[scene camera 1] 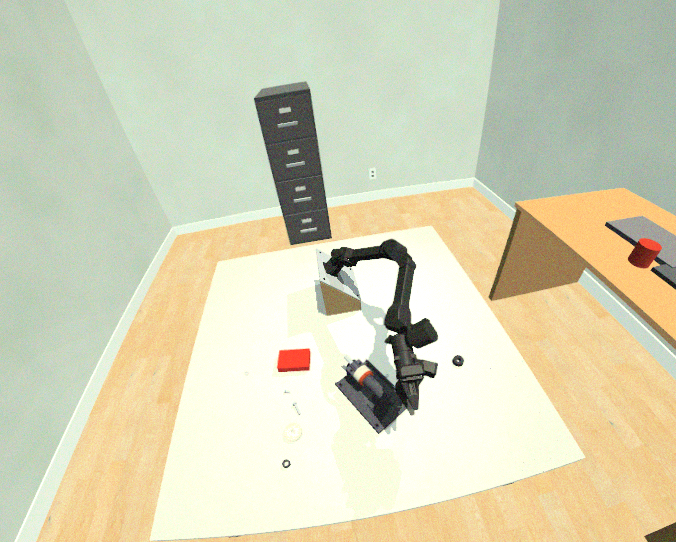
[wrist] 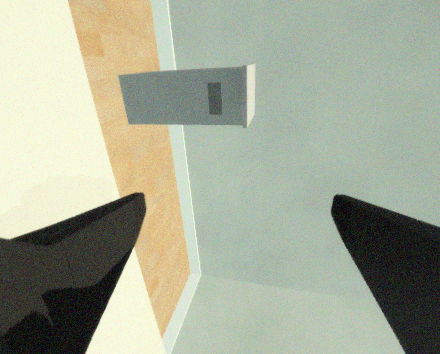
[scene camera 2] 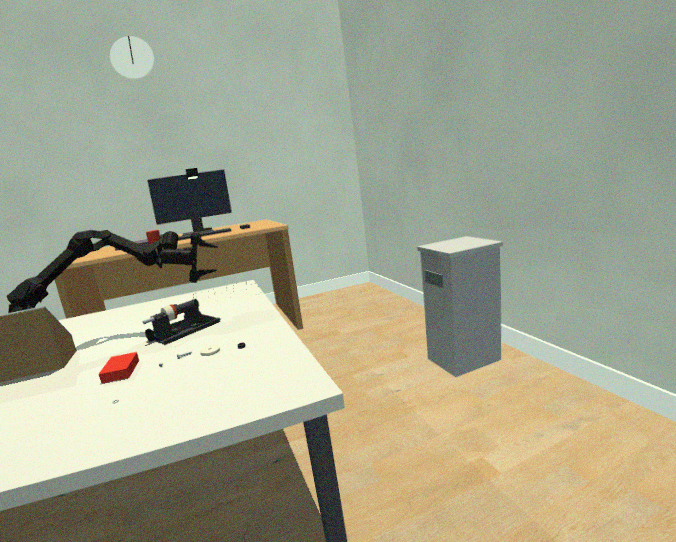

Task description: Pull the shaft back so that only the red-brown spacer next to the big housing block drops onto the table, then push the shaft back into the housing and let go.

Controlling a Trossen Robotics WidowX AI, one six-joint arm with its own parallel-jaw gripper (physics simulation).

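Places are measured from the arm's base along level axes (x back, y right, z up), in metres.
Where they show: gripper, fingertip midpoint: point(scene camera 1: 414, 412) point(wrist: 238, 202) point(scene camera 2: 217, 258); arm's base, origin of the base link: point(scene camera 1: 330, 269) point(scene camera 2: 19, 321).
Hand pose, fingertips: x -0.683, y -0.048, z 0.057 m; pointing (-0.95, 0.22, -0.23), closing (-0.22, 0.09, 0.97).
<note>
Things, the pixels of their top centre, and the offset from my fingertips. "*": a spot on its surface instead. Level surfaces: height alone.
- pale table, its level: dz -0.228 m
- cream spacer, surface spot: point(scene camera 1: 360, 372) point(scene camera 2: 167, 306) * dx +0.221, dy +0.075, dz -0.121 m
- red-brown spacer, middle of its top: point(scene camera 1: 365, 373) point(scene camera 2: 170, 304) dx +0.210, dy +0.061, dz -0.120 m
- red box, middle of its top: point(scene camera 2: 118, 362) point(scene camera 1: 293, 358) dx +0.402, dy +0.286, dz -0.198 m
- screw, middle of its top: point(scene camera 2: 183, 351) point(scene camera 1: 296, 407) dx +0.214, dy +0.312, dz -0.211 m
- cream disc, middle of its top: point(scene camera 2: 210, 348) point(scene camera 1: 292, 431) dx +0.138, dy +0.340, dz -0.218 m
A dark fixture point(scene camera 1: 359, 399) point(scene camera 2: 194, 331) stands on the pale table point(scene camera 1: 225, 485) point(scene camera 2: 253, 389). Its bare metal shaft end point(scene camera 1: 348, 359) point(scene camera 2: 148, 320) sticks out past a dark upright block point(scene camera 2: 161, 325). A cream spacer point(scene camera 1: 360, 372) point(scene camera 2: 168, 311) and a red-brown spacer point(scene camera 1: 365, 377) point(scene camera 2: 174, 308) sit side by side on the shaft line, between dark parts. Fine gaps are too small to tell. My gripper point(scene camera 1: 412, 405) point(scene camera 2: 212, 259) point(wrist: 238, 202) is open and empty, above the table and apart from the fixture, beyond the end opposite the bare shaft end. The fixture does not show in the wrist view.
A red box point(scene camera 1: 293, 359) point(scene camera 2: 119, 366), a screw point(scene camera 1: 296, 408) point(scene camera 2: 183, 355), a cream disc point(scene camera 1: 292, 432) point(scene camera 2: 209, 350) and a black ring point(scene camera 2: 241, 345) lie beside the fixture. Another black ring point(scene camera 1: 458, 355) lies on the far side. A wedge-shaped block point(scene camera 1: 342, 305) point(scene camera 2: 33, 344) stands at the arm's base.
</note>
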